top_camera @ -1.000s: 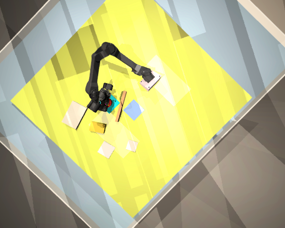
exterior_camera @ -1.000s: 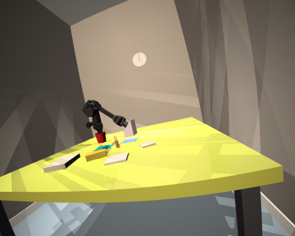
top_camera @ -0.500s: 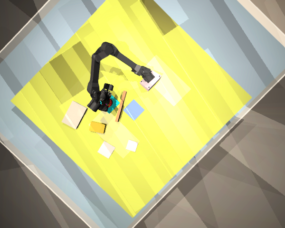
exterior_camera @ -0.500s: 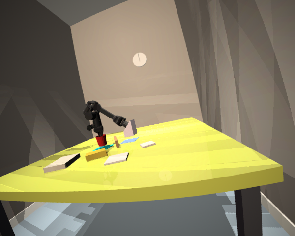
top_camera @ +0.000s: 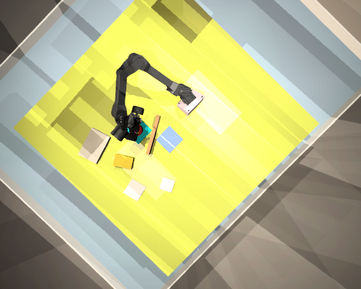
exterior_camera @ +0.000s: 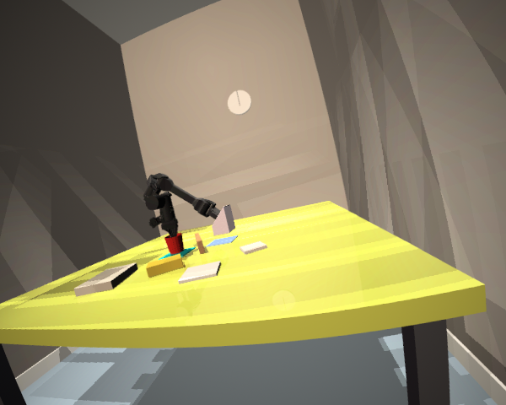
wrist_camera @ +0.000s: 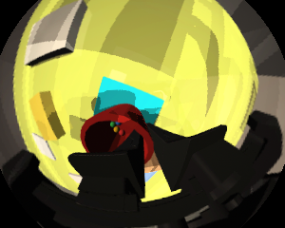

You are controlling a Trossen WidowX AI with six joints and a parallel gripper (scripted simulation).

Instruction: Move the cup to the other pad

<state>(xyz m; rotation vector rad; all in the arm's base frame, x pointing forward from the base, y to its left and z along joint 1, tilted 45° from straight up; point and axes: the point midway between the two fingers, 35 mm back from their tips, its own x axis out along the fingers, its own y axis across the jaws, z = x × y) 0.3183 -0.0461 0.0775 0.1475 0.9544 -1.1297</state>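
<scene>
My gripper tip is 3 cm short of the teal pad, 2 cm to the right of it and 5 cm above it. Also, from my gripper tip: orange bar 3 cm behind, 10 cm to the left, 3 cm below; red cup 2 cm ahead, 2 cm to the left; light blue pad 8 cm behind, 18 cm to the left, 5 cm below.
</scene>
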